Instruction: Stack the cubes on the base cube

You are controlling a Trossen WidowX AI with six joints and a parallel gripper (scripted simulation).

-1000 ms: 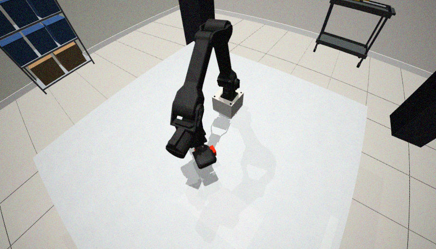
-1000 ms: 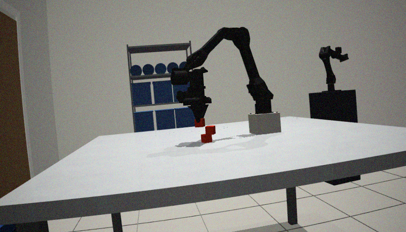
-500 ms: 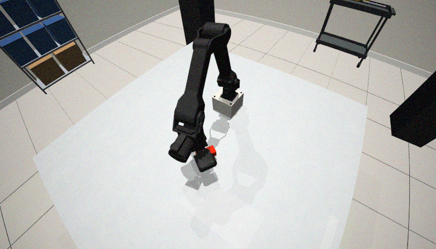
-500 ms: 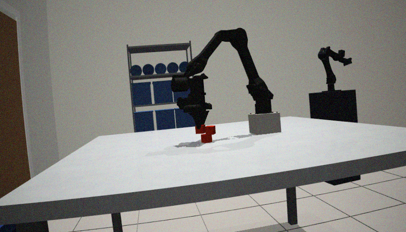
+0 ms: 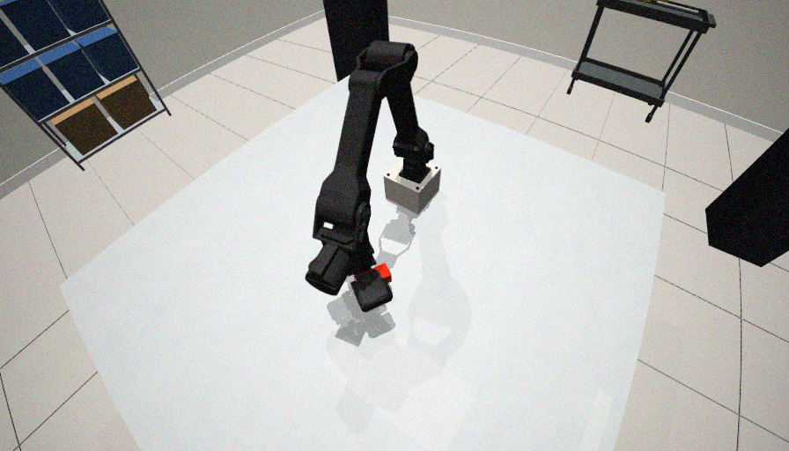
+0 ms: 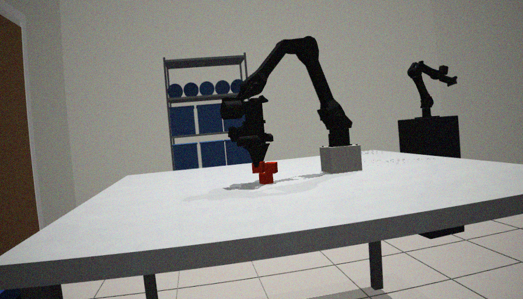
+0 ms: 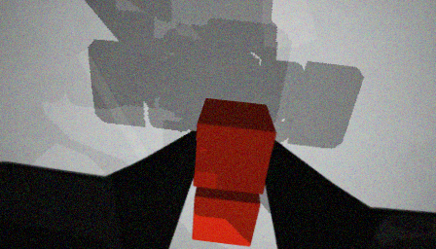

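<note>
The red cube is 4 cm behind my gripper tip, 2 cm to the left of it and 1 cm below it.
</note>
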